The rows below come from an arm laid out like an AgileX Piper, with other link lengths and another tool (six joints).
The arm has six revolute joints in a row. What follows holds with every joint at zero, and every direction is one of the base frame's. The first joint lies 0.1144 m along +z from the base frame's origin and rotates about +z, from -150 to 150 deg. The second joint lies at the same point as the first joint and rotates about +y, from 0 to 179.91 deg. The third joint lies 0.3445 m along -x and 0.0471 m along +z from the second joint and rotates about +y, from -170 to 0 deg. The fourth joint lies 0.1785 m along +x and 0.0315 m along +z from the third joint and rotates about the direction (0.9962, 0, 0.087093), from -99.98 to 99.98 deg. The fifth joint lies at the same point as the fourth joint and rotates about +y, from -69.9 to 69.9 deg. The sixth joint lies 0.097 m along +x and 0.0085 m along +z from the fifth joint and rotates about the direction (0.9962, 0, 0.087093), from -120 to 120 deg. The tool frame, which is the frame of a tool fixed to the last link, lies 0.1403 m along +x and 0.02 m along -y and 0.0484 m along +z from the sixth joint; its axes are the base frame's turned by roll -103.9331, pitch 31.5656 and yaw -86.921 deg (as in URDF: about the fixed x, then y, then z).
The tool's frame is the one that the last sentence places.
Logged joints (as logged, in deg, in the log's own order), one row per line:
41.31, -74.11, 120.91, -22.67, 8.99, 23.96
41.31, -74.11, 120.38, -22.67, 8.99, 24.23
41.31, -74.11, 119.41, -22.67, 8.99, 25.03
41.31, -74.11, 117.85, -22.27, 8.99, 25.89
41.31, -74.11, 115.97, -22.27, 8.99, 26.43
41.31, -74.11, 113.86, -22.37, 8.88, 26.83
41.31, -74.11, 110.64, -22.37, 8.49, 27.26
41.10, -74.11, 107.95, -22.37, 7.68, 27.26
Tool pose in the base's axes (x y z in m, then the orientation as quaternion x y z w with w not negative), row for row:
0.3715, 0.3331, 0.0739, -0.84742, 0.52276, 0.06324, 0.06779
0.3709, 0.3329, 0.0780, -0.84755, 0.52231, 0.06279, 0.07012
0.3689, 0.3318, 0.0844, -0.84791, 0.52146, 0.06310, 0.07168
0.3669, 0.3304, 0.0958, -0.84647, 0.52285, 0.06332, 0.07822
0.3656, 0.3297, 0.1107, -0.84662, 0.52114, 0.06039, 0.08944
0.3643, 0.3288, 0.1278, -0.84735, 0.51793, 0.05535, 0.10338
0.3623, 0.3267, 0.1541, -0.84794, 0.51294, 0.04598, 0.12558
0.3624, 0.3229, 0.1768, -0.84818, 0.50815, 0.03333, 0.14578
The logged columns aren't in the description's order. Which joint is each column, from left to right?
Columns, left to right: joint 1, joint 3, joint 2, joint 6, joint 4, joint 5.
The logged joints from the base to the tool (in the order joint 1, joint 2, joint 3, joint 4, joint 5, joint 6), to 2 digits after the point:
41.31, 120.91, -74.11, 8.99, 23.96, -22.67
41.31, 120.38, -74.11, 8.99, 24.23, -22.67
41.31, 119.41, -74.11, 8.99, 25.03, -22.67
41.31, 117.85, -74.11, 8.99, 25.89, -22.27
41.31, 115.97, -74.11, 8.99, 26.43, -22.27
41.31, 113.86, -74.11, 8.88, 26.83, -22.37
41.31, 110.64, -74.11, 8.49, 27.26, -22.37
41.10, 107.95, -74.11, 7.68, 27.26, -22.37

